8 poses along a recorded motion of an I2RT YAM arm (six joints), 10 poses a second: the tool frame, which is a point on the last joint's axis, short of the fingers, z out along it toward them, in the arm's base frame.
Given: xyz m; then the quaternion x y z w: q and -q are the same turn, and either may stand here.
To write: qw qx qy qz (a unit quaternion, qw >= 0); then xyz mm. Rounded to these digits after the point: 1 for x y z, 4 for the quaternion.
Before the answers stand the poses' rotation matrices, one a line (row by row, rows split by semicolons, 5 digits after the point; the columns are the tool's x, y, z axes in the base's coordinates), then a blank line. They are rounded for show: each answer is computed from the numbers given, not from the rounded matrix.
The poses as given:
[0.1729 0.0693 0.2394 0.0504 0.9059 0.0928 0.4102]
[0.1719 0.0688 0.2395 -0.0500 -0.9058 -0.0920 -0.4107]
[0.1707 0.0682 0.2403 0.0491 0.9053 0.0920 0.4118]
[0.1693 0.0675 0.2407 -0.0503 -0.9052 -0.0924 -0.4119]
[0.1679 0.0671 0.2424 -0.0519 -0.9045 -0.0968 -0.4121]
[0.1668 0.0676 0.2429 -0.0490 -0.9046 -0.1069 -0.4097]
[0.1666 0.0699 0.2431 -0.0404 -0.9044 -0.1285 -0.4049]
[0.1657 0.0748 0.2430 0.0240 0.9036 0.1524 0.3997]
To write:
-0.65842 0.01518 0.75250; 0.16744 0.97770 0.12678; -0.73379 0.20947 -0.64627
-0.65769 0.01501 0.75314; 0.16613 0.97807 0.12558; -0.73474 0.20771 -0.64576
-0.65603 0.01313 0.75462; 0.16467 0.97825 0.12613; -0.73655 0.20701 -0.64392
-0.65566 0.01494 0.75491; 0.16716 0.97787 0.12583; -0.73632 0.20869 -0.64364
-0.65496 0.01410 0.75553; 0.17367 0.97587 0.13233; -0.73543 0.21788 -0.64161
-0.65948 0.00106 0.75172; 0.17625 0.97234 0.15326; -0.73076 0.23356 -0.64143
-0.66886 -0.03098 0.74275; 0.17713 0.96371 0.19971; -0.72198 0.26514 -0.63910
-0.67935 -0.07845 0.72961; 0.16519 0.95240 0.25622; -0.71498 0.29459 -0.63405

[0.4102 0.0504 0.9059 0.0928 172.9 69.3 239.4]
[0.4107 0.0500 0.9058 0.0920 171.9 68.8 239.5]
[0.4118 0.0491 0.9053 0.0920 170.7 68.2 240.3]
[0.4119 0.0503 0.9052 0.0924 169.3 67.5 240.7]
[0.4121 0.0519 0.9045 0.0968 167.9 67.1 242.4]
[0.4097 0.0490 0.9046 0.1069 166.8 67.6 242.9]
[0.4049 0.0404 0.9044 0.1285 166.6 69.9 243.1]
[0.3997 0.0240 0.9036 0.1524 165.7 74.8 243.0]

